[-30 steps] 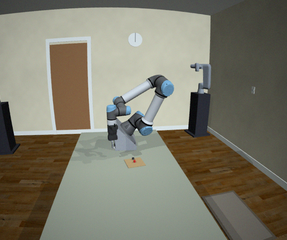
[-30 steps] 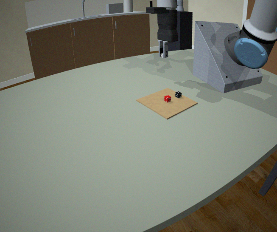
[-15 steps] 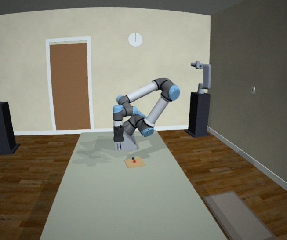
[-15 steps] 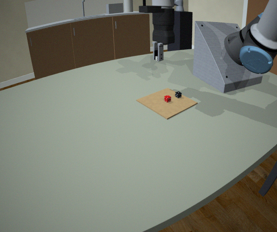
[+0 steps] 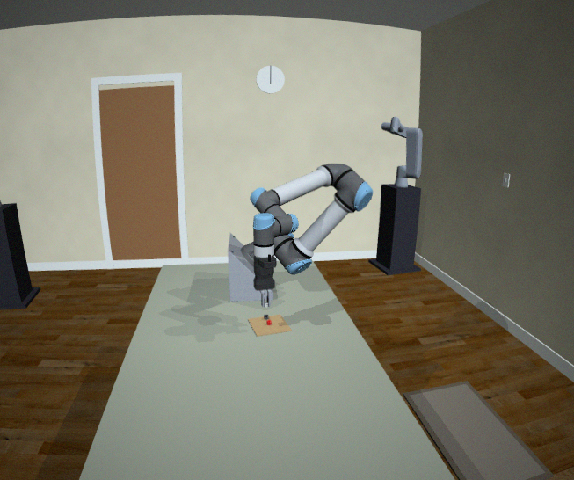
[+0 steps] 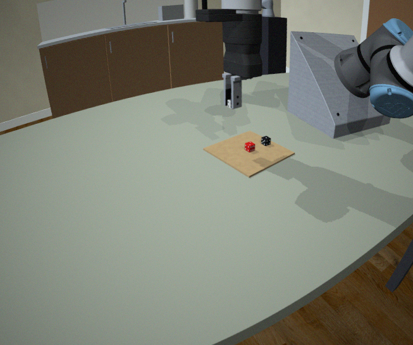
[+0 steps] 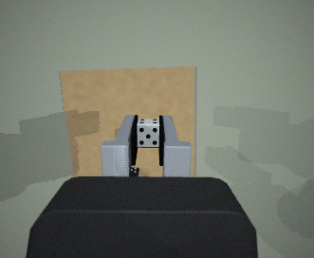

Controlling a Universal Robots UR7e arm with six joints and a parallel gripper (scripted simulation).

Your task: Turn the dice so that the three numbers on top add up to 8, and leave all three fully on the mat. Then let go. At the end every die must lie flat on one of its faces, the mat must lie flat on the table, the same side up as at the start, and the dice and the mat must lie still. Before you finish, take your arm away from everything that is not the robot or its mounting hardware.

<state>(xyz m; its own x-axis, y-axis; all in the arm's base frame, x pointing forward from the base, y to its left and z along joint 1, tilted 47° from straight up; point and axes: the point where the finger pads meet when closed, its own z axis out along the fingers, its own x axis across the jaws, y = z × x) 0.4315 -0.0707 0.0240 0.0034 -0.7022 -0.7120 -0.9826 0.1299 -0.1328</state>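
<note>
The red die is 30 mm behind my hand, 20 mm to the left of it and 110 mm below it. Round my hand: tan mat (30 mm behind, 20 mm to the left, 120 mm below); then white die (10 mm below).
</note>
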